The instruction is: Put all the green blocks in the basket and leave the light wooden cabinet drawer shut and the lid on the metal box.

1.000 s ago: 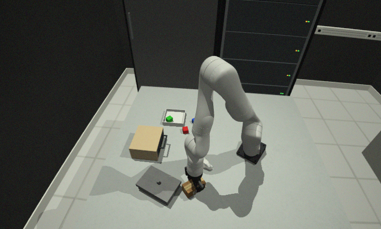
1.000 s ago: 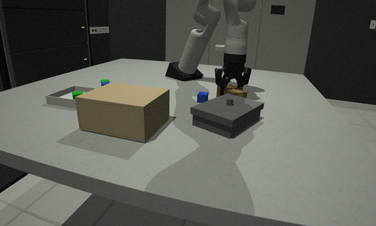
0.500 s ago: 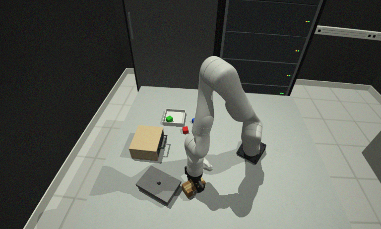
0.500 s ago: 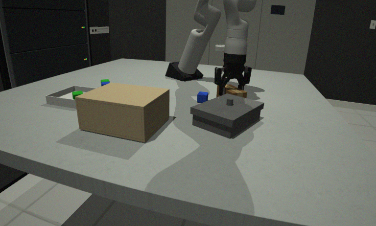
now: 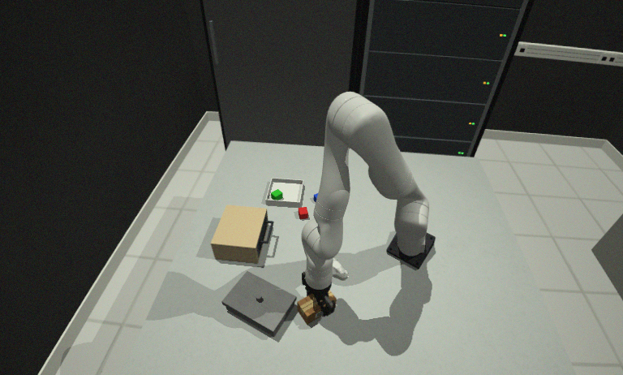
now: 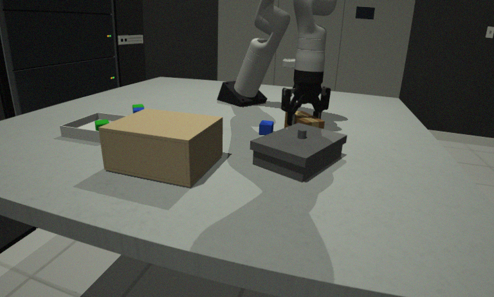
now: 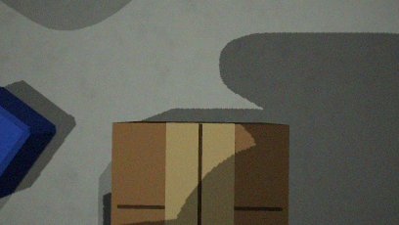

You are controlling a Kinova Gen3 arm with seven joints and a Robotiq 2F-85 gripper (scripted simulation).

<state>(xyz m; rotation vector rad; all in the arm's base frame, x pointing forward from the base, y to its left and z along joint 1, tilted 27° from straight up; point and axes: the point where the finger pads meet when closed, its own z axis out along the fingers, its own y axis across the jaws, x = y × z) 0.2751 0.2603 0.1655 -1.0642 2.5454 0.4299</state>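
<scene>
Right now my hand is right at the small cardboard box. Round my hand: light wooden cabinet (320 mm ahead, 200 mm to the right, 10 mm above); then cabinet drawer (310 mm ahead, 200 mm to the right); then lid (170 mm ahead, 40 mm to the left, 10 mm above).
</scene>
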